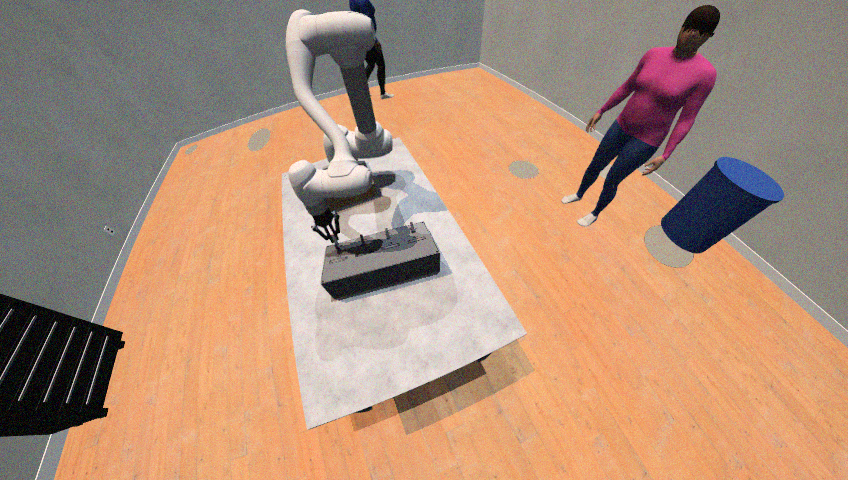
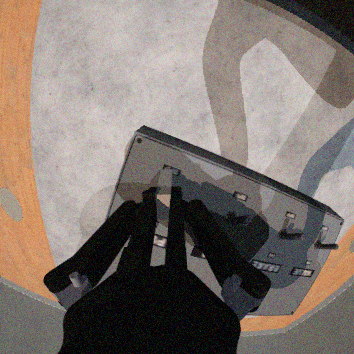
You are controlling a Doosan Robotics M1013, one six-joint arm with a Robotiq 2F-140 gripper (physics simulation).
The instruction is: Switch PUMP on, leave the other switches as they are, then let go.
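Frame: origin at the arm's base, x ahead, y left, z up, level; millimetres.
Seen in the pictures: gripper, fingertip midpoint: (image 1: 337,245) (image 2: 166,179).
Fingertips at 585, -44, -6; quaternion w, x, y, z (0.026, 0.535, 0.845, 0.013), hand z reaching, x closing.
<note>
A point is followed by its place in that frame, as x, y, z.
A grey switch box (image 1: 380,274) {799, 141, 14} (image 2: 145,154) {572, -84, -27} lies on the table with a row of upright levers on its top. Three levers stand clear of the fingers: the second from the left (image 1: 361,239) {598, 77, 15} (image 2: 239,218) {588, 73, 17}, the third (image 1: 387,233) {593, 200, 12} (image 2: 291,234) {586, 194, 11} and the right-end one (image 1: 412,227) {588, 320, 11} (image 2: 327,245) {579, 313, 13}. The left-end lever is mostly hidden by the fingers. The labels are too blurred to tell which switch is PUMP, and its setting cannot be made out. My gripper (image 1: 336,242) {585, -44, -6} (image 2: 166,179) {585, -44, -6} is shut with nothing between its fingertips, low over the box's left end; contact cannot be told.
The box stands mid-table on a pale table top (image 1: 380,368) {1145, 68, -97} (image 2: 100,75) {497, -215, -96}. A person in pink (image 1: 678,95) and a blue barrel (image 1: 714,211) stand to the right on the floor. Another person (image 1: 380,71) is partly hidden behind the arm. A black slatted object (image 1: 59,362) is at lower left.
</note>
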